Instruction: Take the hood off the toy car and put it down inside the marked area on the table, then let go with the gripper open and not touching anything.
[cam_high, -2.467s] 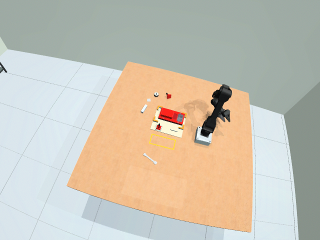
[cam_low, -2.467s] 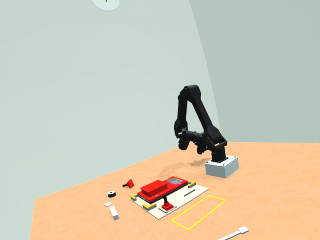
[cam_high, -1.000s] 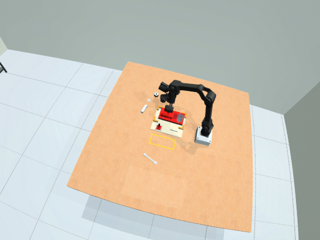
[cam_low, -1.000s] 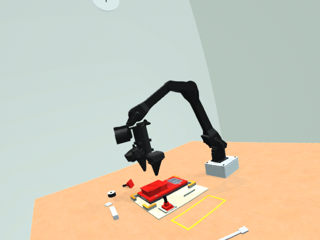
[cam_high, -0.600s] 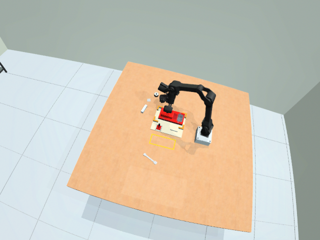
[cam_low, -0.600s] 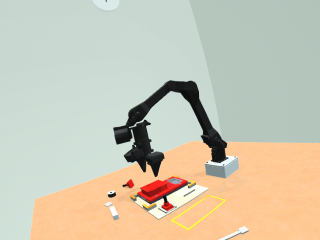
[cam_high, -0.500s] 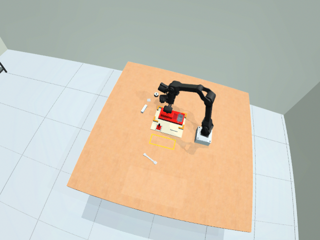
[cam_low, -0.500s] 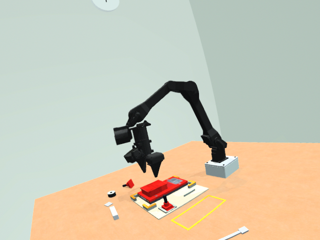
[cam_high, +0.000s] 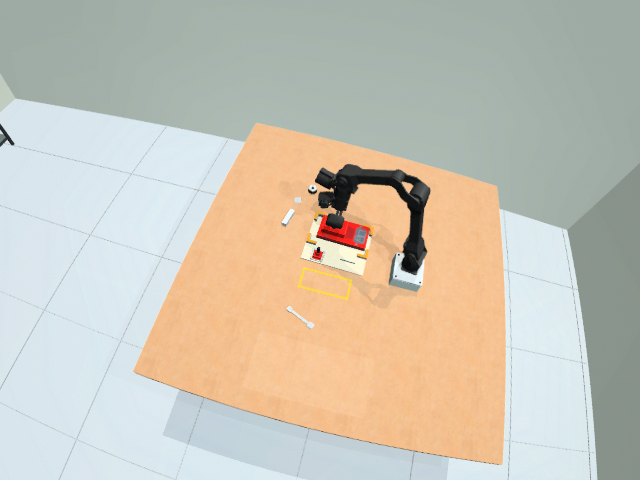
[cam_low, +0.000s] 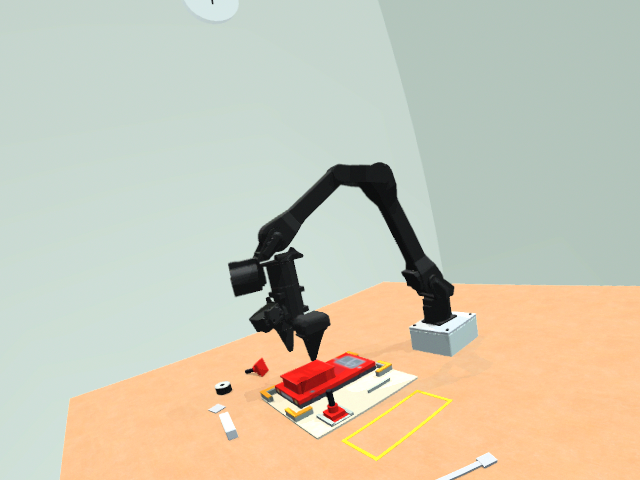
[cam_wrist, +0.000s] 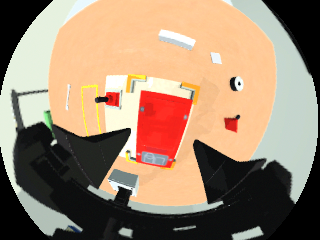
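My gripper tip is 50 mm above the red hood. The rest, counted from my gripper tip: black wheel 150 mm ahead, 170 mm to the right, 80 mm below; white square 190 mm ahead, 90 mm to the right, 90 mm below; cream base plate 30 mm behind, 30 mm to the left, 70 mm below.
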